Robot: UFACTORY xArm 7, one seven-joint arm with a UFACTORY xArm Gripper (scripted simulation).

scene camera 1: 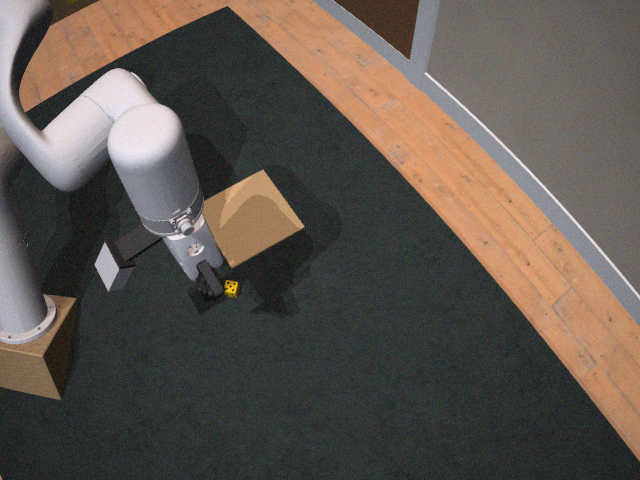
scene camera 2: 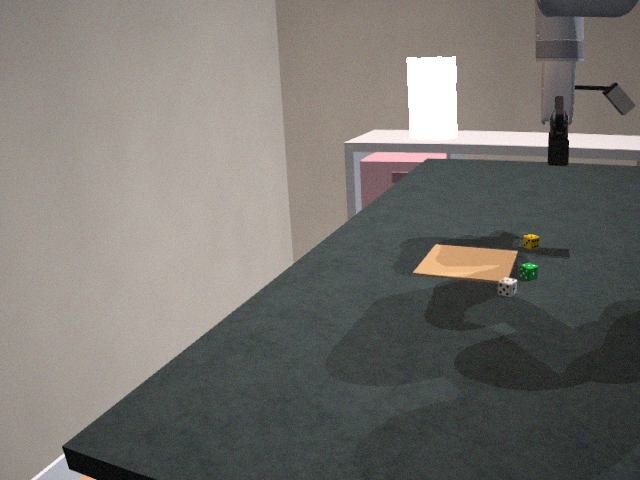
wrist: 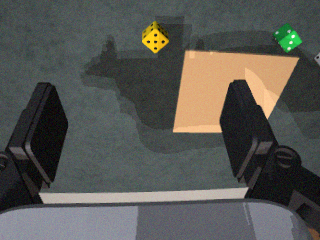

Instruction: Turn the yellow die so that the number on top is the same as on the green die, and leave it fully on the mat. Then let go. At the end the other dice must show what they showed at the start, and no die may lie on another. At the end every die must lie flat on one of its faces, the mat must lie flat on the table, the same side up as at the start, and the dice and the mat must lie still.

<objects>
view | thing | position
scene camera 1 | my gripper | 197, 268
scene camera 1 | tan mat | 251, 216
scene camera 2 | my gripper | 557, 160
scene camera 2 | tan mat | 444, 261
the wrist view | my gripper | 143, 101
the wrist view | tan mat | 206, 74
</objects>
